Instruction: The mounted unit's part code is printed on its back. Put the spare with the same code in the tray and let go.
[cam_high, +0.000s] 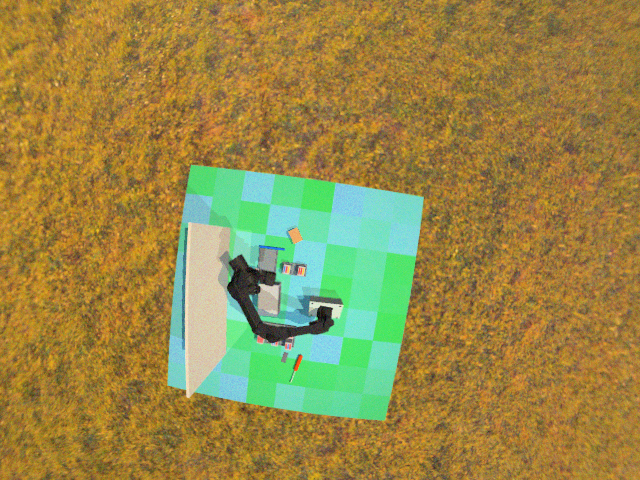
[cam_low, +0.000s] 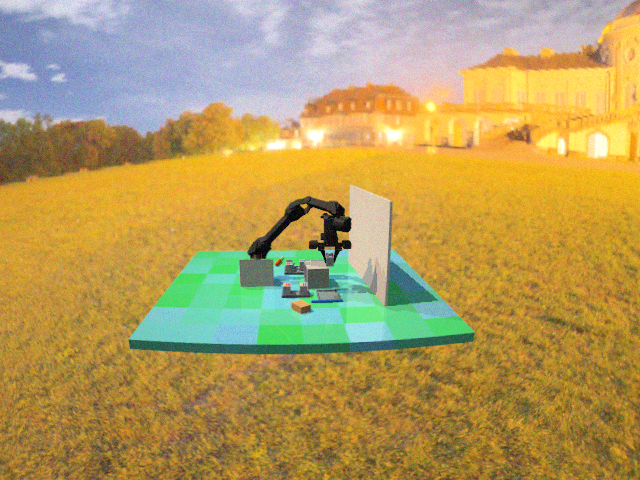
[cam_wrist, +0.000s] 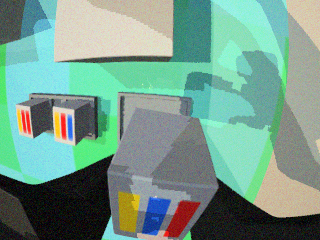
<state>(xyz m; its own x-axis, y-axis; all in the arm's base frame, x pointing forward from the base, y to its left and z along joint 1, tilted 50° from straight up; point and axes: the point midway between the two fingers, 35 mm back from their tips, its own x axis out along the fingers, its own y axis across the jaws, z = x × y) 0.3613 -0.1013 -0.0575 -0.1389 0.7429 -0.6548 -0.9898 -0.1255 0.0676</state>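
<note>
Right now my gripper tip is 14 cm above the tray and 5 cm to the left of it. From my gripper tip the other things lie so: spare: 3 cm above; beige wall panel: 18 cm ahead, 17 cm to the left, 8 cm above; mounted unit: 14 cm to the left, 9 cm below, 7 cm behind.
</note>
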